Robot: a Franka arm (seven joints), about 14 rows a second.
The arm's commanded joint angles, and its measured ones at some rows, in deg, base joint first. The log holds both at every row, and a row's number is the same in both.
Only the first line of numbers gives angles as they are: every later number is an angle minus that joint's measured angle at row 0.
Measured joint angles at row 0: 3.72, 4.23, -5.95, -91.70, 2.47, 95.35, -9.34
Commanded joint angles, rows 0 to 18: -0.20, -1.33, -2.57, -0.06, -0.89, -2.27, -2.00; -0.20, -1.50, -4.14, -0.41, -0.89, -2.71, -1.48; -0.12, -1.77, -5.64, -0.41, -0.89, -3.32, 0.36; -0.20, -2.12, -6.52, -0.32, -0.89, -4.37, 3.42; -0.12, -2.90, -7.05, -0.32, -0.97, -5.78, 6.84; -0.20, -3.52, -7.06, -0.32, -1.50, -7.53, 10.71; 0.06, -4.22, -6.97, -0.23, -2.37, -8.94, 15.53; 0.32, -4.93, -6.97, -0.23, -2.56, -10.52, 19.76; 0.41, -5.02, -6.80, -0.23, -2.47, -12.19, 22.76; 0.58, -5.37, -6.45, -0.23, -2.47, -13.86, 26.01; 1.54, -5.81, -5.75, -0.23, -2.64, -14.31, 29.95; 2.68, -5.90, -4.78, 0.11, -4.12, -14.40, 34.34; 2.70, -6.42, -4.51, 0.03, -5.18, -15.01, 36.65; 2.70, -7.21, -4.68, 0.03, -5.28, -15.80, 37.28; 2.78, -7.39, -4.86, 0.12, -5.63, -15.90, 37.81; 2.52, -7.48, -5.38, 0.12, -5.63, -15.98, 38.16; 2.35, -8.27, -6.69, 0.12, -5.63, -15.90, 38.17; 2.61, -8.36, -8.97, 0.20, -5.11, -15.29, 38.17; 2.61, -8.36, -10.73, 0.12, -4.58, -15.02, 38.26
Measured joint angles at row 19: 2.61, -7.23, -6.51, 0.03, -4.40, -14.85, 37.47
